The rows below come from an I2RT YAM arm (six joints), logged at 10 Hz.
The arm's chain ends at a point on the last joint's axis. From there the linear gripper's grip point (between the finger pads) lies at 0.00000 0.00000 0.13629 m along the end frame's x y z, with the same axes.
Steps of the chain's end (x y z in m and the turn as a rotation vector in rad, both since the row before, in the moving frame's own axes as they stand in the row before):
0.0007, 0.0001, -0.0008, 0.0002, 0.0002, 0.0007
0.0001, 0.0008, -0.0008, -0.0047, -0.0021, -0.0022
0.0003, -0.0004, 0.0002, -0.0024, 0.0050, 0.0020
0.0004, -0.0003, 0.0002, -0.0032, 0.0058, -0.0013
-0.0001, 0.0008, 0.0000, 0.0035, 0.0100, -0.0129
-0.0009, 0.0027, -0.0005, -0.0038, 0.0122, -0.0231
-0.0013, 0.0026, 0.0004, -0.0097, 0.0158, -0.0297
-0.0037, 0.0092, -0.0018, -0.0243, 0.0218, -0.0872
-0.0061, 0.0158, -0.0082, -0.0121, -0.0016, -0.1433
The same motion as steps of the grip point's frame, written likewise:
0.0007, 0.0001, -0.0008, 0.0002, 0.0002, 0.0007
-0.0002, 0.0014, -0.0008, -0.0047, -0.0021, -0.0022
0.0010, -0.0001, 0.0002, -0.0024, 0.0050, 0.0020
0.0012, 0.0001, 0.0002, -0.0032, 0.0058, -0.0013
0.0013, 0.0003, 0.0000, 0.0035, 0.0100, -0.0129
0.0008, 0.0032, -0.0005, -0.0038, 0.0122, -0.0231
0.0009, 0.0039, 0.0004, -0.0097, 0.0158, -0.0297
-0.0006, 0.0124, -0.0019, -0.0243, 0.0218, -0.0872
-0.0062, 0.0175, -0.0082, -0.0121, -0.0016, -0.1433

